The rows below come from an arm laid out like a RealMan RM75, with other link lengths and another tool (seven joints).
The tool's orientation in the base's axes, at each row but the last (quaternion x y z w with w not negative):
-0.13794 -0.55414 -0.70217 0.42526
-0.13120 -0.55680 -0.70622 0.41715
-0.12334 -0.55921 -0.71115 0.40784
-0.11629 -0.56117 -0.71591 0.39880
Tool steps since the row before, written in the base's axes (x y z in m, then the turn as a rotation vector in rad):
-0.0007 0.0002 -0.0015 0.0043 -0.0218 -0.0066
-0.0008 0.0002 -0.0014 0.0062 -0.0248 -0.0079
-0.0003 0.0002 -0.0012 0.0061 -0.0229 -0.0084
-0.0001 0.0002 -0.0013 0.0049 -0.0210 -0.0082
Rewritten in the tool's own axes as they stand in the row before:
-0.0007 -0.0015 -0.0001 0.0027 -0.0006 -0.0230
-0.0005 -0.0015 -0.0001 0.0020 0.0000 -0.0267
-0.0007 -0.0011 -0.0001 0.0009 -0.0005 -0.0251
-0.0008 -0.0010 -0.0002 0.0010 -0.0013 -0.0230

